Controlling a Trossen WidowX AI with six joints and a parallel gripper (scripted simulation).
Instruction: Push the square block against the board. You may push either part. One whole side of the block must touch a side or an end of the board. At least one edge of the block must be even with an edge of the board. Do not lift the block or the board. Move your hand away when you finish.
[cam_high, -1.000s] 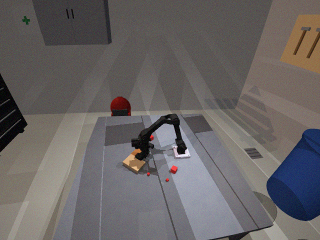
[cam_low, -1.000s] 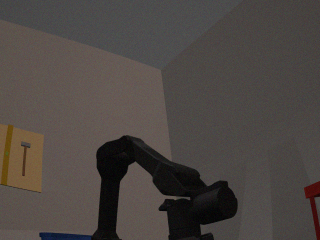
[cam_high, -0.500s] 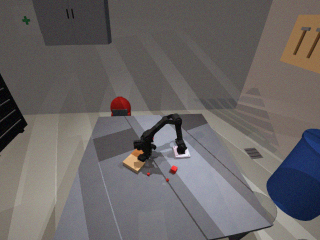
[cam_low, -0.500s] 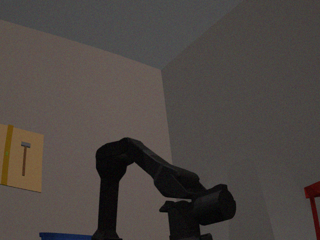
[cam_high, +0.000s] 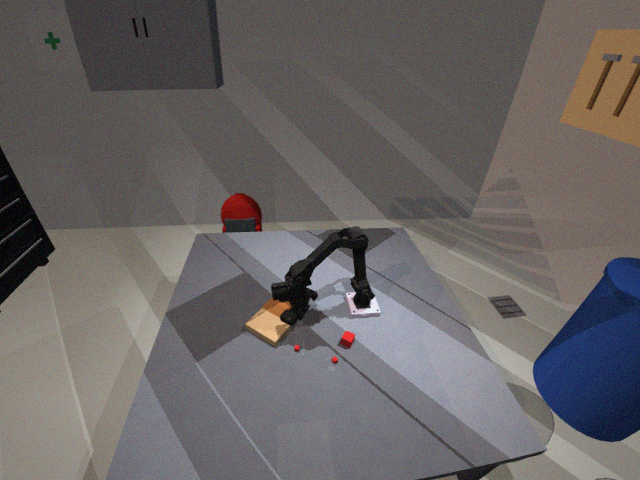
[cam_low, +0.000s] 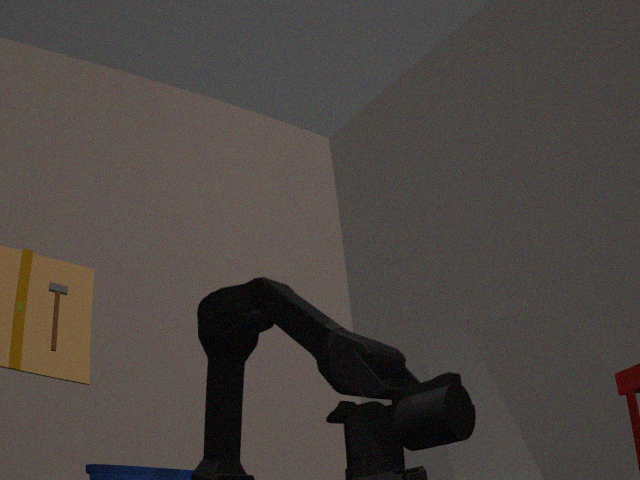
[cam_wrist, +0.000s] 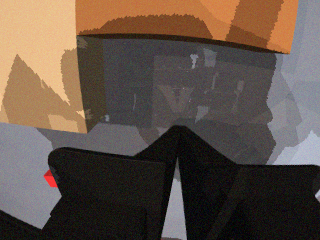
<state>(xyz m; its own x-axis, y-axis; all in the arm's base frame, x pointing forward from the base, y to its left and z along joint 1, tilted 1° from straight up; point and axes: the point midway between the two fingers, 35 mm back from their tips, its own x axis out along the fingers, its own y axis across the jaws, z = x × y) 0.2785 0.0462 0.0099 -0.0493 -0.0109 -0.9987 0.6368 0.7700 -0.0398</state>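
The orange square block lies 9 cm ahead of my gripper tip, 7 cm to the right of it and 1 cm above it. From my gripper tip the other things lie so: tan board (13 cm ahead, 3 cm to the left, 1 cm above).
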